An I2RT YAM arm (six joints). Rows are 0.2 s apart.
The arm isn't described. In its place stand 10 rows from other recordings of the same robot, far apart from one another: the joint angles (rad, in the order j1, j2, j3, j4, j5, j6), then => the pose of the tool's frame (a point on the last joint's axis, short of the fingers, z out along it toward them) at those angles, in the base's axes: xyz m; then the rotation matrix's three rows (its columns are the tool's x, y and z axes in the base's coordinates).
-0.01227 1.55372 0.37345 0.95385 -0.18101 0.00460 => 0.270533, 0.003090, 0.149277; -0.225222, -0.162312, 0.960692; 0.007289, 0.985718, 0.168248; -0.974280, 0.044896, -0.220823
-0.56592 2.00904 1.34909 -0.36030 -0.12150 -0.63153 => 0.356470, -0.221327, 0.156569; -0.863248, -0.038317, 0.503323; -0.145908, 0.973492, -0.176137; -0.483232, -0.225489, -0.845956
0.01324 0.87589 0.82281 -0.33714 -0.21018 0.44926 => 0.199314, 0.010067, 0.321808; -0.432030, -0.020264, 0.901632; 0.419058, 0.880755, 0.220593; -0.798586, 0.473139, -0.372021
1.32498 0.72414 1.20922 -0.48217 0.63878 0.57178 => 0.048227, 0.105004, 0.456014; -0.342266, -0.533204, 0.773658; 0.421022, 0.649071, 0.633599; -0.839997, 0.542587, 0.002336
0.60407 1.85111 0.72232 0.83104 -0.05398 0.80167 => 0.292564, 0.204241, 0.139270; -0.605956, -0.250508, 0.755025; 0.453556, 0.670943, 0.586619; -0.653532, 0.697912, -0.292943
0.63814 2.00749 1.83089 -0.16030 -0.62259 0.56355 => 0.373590, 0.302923, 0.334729; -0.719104, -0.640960, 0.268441; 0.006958, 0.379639, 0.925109; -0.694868, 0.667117, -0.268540
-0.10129 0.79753 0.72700 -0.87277 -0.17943 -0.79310 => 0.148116, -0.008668, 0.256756; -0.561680, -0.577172, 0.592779; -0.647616, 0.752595, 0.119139; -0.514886, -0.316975, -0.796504
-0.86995 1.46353 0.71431 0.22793 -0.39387 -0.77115 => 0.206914, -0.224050, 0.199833; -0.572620, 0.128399, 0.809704; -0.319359, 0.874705, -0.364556; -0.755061, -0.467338, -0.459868
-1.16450 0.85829 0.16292 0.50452 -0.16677 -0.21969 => 0.076999, -0.164016, 0.181686; -0.256538, 0.804872, 0.535135; 0.052504, 0.564451, -0.823795; -0.965107, -0.183238, -0.187062
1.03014 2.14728 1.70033 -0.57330 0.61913 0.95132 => 0.256866, 0.387742, 0.195275; -0.695942, 0.042468, 0.716841; 0.128962, 0.989411, 0.066587; -0.706423, 0.138786, -0.694049
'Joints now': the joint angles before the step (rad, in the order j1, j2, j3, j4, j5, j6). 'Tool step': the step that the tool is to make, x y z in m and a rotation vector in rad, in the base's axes. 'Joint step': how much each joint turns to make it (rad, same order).
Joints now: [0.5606, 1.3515, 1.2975, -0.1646, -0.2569, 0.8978]
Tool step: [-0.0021, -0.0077, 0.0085, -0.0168, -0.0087, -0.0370]
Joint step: [-0.0145, -0.0155, 0.0249, -0.0452, 0.0261, -0.0139]
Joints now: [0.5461, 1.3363, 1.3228, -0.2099, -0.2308, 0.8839]
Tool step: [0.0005, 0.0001, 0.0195, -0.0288, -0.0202, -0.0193]
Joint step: [0.0027, 0.0213, 0.0983, -0.0812, 0.0293, -0.0300]
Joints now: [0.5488, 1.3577, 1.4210, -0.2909, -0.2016, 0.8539]
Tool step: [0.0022, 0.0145, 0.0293, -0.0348, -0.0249, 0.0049]
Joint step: [0.0398, 0.0755, 0.1869, -0.1153, 0.0437, -0.0342]
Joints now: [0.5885, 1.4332, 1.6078, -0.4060, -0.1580, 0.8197]
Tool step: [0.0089, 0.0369, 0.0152, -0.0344, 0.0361, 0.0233]
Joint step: [0.0793, 0.1486, 0.2276, -0.1275, 0.0558, 0.0078]
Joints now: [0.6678, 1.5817, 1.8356, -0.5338, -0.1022, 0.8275]
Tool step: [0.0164, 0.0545, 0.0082, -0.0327, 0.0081, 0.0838]
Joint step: [0.0824, 0.2316, 0.3192, -0.1170, 0.0044, -0.0192]
